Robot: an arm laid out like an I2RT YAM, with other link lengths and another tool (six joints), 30 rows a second.
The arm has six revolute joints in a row. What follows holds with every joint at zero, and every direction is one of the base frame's.
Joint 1 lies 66.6 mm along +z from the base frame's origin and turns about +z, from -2.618 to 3.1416 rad.
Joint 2 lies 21.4 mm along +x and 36.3 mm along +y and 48.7 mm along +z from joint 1 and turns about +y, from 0 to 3.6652 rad.
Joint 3 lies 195.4 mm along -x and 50.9 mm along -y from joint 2 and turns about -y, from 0 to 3.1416 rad.
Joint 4 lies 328.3 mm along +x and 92.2 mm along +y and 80.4 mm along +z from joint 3 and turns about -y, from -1.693 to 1.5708 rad.
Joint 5 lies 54.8 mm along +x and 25.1 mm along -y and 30 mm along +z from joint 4 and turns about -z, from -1.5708 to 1.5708 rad.
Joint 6 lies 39.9 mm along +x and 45.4 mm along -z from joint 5 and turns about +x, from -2.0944 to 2.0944 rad.
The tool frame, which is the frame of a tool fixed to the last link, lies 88 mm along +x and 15 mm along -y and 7 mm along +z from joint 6; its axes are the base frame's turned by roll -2.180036, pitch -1.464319 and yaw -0.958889 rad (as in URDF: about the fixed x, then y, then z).
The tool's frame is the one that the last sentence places.
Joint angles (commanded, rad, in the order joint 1, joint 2, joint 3, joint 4, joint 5, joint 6), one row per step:
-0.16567, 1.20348, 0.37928, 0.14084, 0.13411, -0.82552
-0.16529, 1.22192, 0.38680, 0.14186, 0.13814, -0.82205
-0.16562, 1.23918, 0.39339, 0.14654, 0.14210, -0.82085
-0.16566, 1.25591, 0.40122, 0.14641, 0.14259, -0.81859
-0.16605, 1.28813, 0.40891, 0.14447, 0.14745, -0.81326
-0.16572, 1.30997, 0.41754, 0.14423, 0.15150, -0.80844
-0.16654, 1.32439, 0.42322, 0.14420, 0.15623, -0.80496
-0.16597, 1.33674, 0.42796, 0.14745, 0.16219, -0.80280
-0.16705, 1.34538, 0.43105, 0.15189, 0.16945, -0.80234
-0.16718, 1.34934, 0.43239, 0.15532, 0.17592, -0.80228
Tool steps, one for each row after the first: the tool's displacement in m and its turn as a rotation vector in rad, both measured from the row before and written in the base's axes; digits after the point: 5 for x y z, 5 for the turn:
0.00002, -0.00043, -0.00314, 0.00165, 0.00928, -0.00492
0.00027, -0.00070, -0.00263, -0.00065, 0.00601, -0.00413
0.00028, -0.00016, -0.00267, 0.00281, 0.00836, -0.00186
-0.00221, -0.00048, -0.00839, 0.00498, 0.02522, -0.00752
-0.00039, -0.00040, -0.00416, 0.00287, 0.01243, -0.00588
-0.00039, -0.00090, -0.00272, 0.00065, 0.00824, -0.00662
-0.00002, -0.00057, -0.00192, -0.00186, 0.00439, -0.00522
0.00000, -0.00134, -0.00110, -0.00445, 0.00180, -0.00665
0.00003, -0.00088, -0.00029, -0.00450, -0.00007, -0.00485

